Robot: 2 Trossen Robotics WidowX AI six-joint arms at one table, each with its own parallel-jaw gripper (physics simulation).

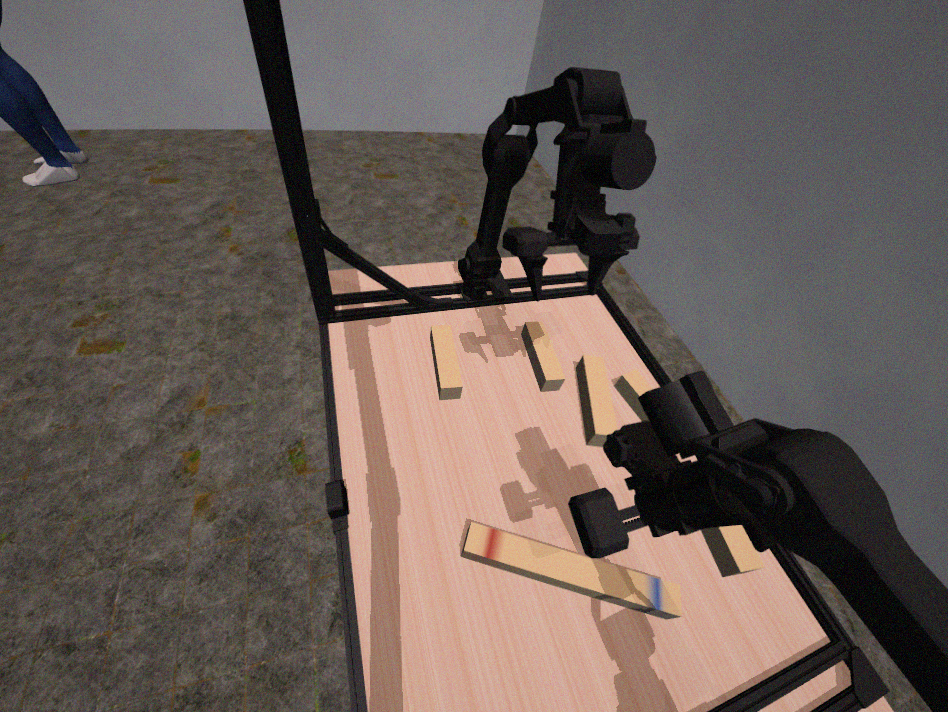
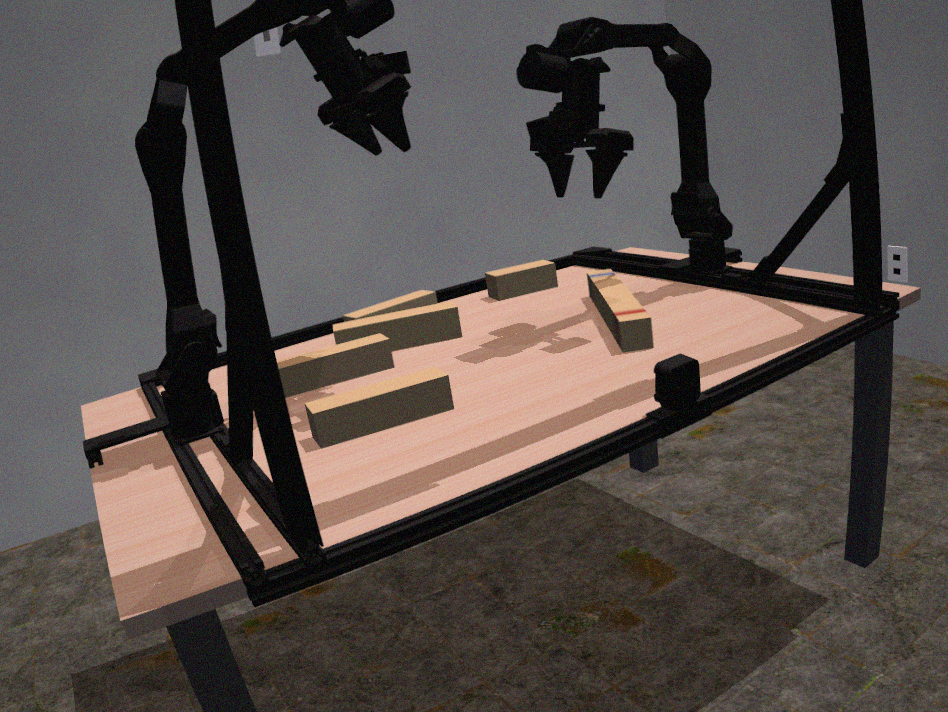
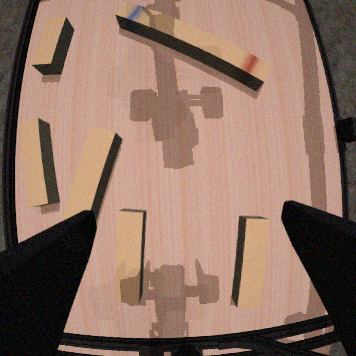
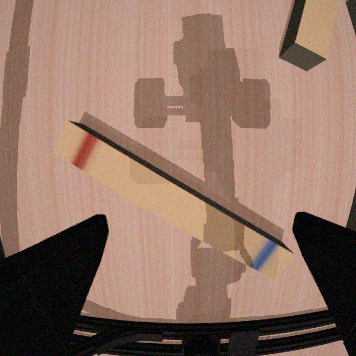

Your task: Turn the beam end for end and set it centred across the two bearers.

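Seen in the pictures: left gripper, fingertip midpoint: (image 1: 564, 297) (image 2: 392, 152) (image 3: 190, 215); right gripper, fingertip midpoint: (image 1: 614, 512) (image 2: 578, 197) (image 4: 202, 223); left arm's base at its link origin: (image 1: 473, 291) (image 2: 196, 432); right arm's base at its link origin: (image 2: 709, 270) (image 4: 200, 345).
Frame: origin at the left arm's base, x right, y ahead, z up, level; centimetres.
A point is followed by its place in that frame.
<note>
The beam (image 1: 567, 567) @(y 65.0, x 4.6, z 2.5 cm) (image 2: 616, 297) @(y 63.1, x 6.8, z 2.5 cm) (image 3: 200, 39) @(y 64.0, x 5.5, z 2.5 cm) (image 4: 150, 187) @(y 63.1, x 6.8, z 2.5 cm) lies flat and slanted on the table, with a red band near one end and a blue band near the other. Two plain, roughly parallel blocks, apparently the bearers, stand apart nearer the left arm's base: one (image 1: 448, 360) @(y 22.5, x 12.6, z 2.5 cm) (image 2: 379, 407) @(y 20.0, x 14.8, z 1.0 cm) (image 3: 256, 260) @(y 21.6, x 13.2, z 2.5 cm) and the other (image 1: 545, 356) @(y 25.3, x -8.9, z 2.5 cm) (image 2: 337, 365) @(y 23.1, x -7.4, z 0.7 cm) (image 3: 131, 250) @(y 24.8, x -8.7, z 2.5 cm). My left gripper (image 1: 564, 295) @(y 33.9, x 0.0, z 29.1 cm) (image 2: 393, 151) @(y 33.9, x 0.0, z 29.1 cm) (image 3: 190, 215) @(y 33.9, x 0.0, z 29.1 cm) is open and empty, high above the table at the bearers' end. My right gripper (image 2: 580, 196) @(y 62.0, x 2.0, z 17.8 cm) (image 4: 202, 223) @(y 62.0, x 2.0, z 17.8 cm) is open and empty, above the beam.
Other plain blocks lie along one long side: one (image 1: 597, 398) @(y 38.2, x -15.1, z 3.1 cm) (image 2: 398, 328) @(y 36.3, x -14.0, z 1.5 cm) (image 3: 92, 165) @(y 39.8, x -14.9, z 3.1 cm) (image 4: 316, 25) @(y 42.6, x -14.2, z 3.1 cm), a second (image 1: 632, 389) @(y 37.3, x -25.0, z 2.1 cm) (image 3: 35, 165) @(y 40.5, x -27.0, z 2.5 cm) close beside it, and a third (image 1: 735, 547) @(y 70.6, x -25.2, z 2.8 cm) (image 2: 521, 280) @(y 66.6, x -24.5, z 0.9 cm) (image 3: 50, 42) @(y 67.1, x -26.0, z 2.8 cm) nearer the beam. A black frame with upright posts borders the table.
</note>
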